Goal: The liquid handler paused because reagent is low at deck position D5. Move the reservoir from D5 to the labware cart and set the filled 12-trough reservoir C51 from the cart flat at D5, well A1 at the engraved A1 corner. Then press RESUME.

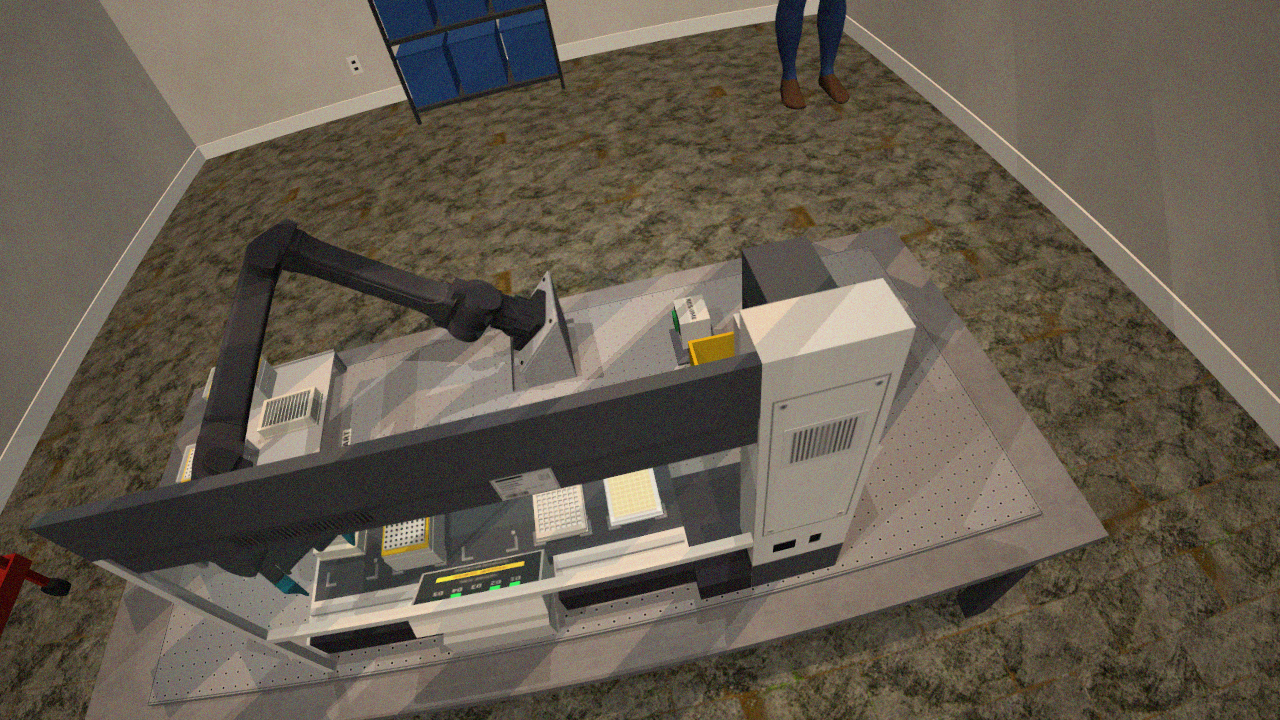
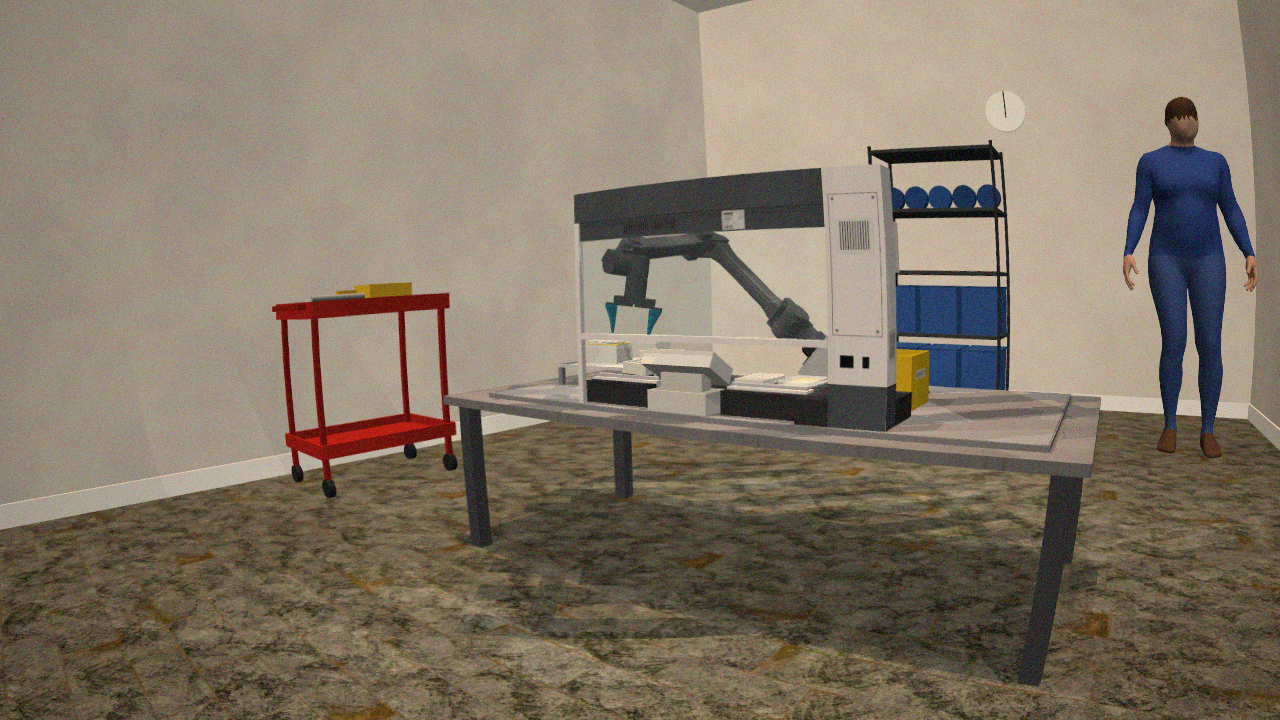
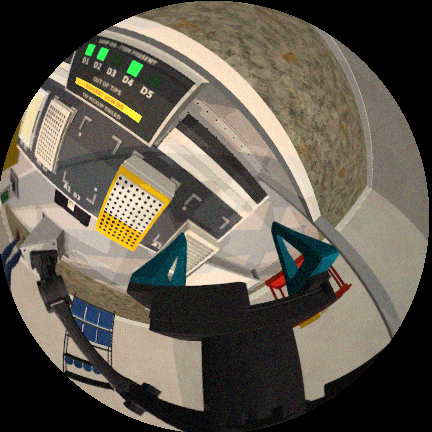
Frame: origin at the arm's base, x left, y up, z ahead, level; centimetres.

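Seen in the pictures: gripper, fingertip midpoint: point(image 1: 329, 568) point(image 3: 229, 231); arm's base, origin of the base link: point(image 1: 532, 321) point(image 2: 821, 352) point(image 3: 42, 256).
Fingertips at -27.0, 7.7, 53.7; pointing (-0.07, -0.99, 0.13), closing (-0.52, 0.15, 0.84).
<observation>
Offsets run from my fingertips to a thing's top centre, as dx, dy, dz. "spot": to the spot under its first point.
My gripper point(image 1: 311, 559) point(image 2: 631, 331) point(image 3: 229, 231) is open and empty, its teal fingers above the D5 end of the deck. A white reservoir with slanted troughs @(-6.7, -8.0, -13.2) point(image 3: 197, 250) point(image 1: 341, 543) lies below by the left finger. It overlaps the deck edge, with D5 corner brackets point(image 3: 192, 201) bare beside it; the left finger hides part of it. Another ribbed white reservoir @(-26.8, -8.5, -39.9) point(image 1: 288, 409) sits on a white tray point(image 1: 307, 371) at the back left; no C51 label is readable. The status screen point(image 3: 117, 75) point(image 1: 483, 577) reads reagent low D5; its D5 lamp is dark. I cannot make out RESUME.
A yellow-edged tip rack point(image 1: 405, 534) point(image 3: 132, 205) stands beside D5. Two plates point(image 1: 559, 512) point(image 1: 632, 497) sit farther along the deck. The handler's dark beam @(spot: +35.7, +37.9, +5.7) point(image 1: 447, 438) point(image 2: 698, 205) spans above the deck, and its white tower @(+69.0, +38.2, -1.7) point(image 1: 819, 402) stands right. A red cart point(image 2: 358, 308) stands apart; a person point(image 2: 1186, 214) stands behind.
</observation>
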